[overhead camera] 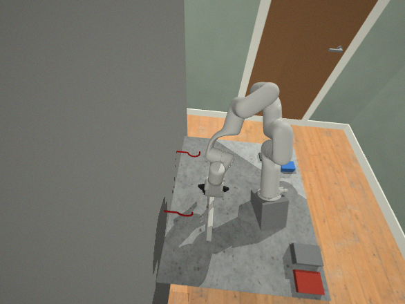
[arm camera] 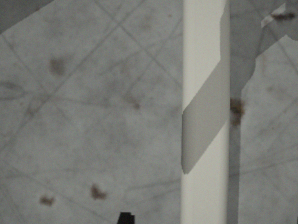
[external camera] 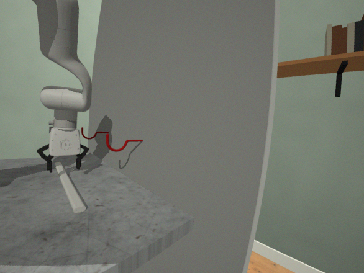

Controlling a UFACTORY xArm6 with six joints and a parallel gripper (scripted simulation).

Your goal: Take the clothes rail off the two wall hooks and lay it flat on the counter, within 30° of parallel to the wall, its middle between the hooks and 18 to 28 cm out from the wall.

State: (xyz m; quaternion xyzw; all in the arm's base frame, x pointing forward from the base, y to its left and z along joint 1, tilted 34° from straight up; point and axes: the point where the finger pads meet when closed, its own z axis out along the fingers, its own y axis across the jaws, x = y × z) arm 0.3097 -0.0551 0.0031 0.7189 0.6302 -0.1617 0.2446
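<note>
Now: the clothes rail 5 cm below my hand. Also, from my hand: grey wall: 25 cm ahead, 4 cm to the right, 37 cm above; blue block: 52 cm behind, 18 cm to the right, 3 cm below; grey box: 44 cm behind, 34 cm to the left, 3 cm below.
</note>
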